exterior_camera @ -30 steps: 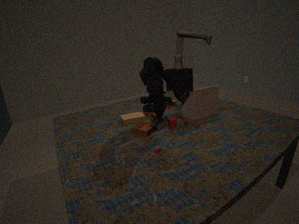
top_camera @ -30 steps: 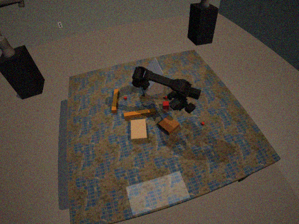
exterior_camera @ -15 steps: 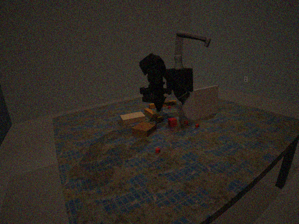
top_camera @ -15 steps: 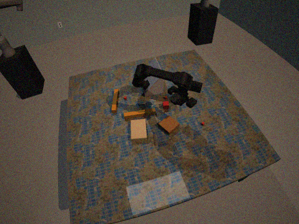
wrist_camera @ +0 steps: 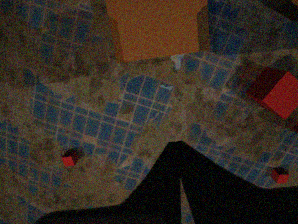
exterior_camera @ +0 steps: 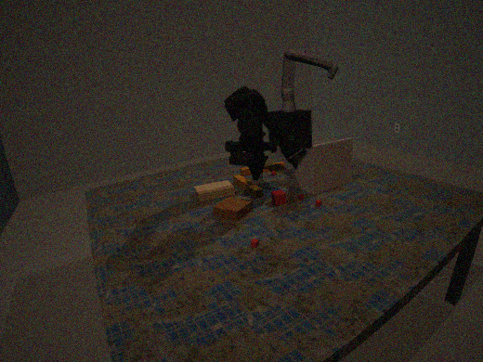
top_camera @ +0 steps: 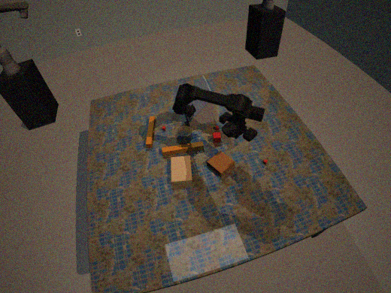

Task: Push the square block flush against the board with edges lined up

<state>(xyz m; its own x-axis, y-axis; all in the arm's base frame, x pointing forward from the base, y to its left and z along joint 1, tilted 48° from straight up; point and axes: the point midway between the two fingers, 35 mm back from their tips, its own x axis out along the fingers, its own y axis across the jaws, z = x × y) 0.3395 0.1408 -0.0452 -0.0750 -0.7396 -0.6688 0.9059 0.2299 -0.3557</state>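
The square orange-brown block lies 4 cm ahead of my gripper tip, 9 cm to the right of it and 11 cm below it. From my gripper tip the other things lie so: tan block 1 cm ahead, 29 cm to the right, 11 cm below; red cube 12 cm behind, 5 cm to the right, 11 cm below.
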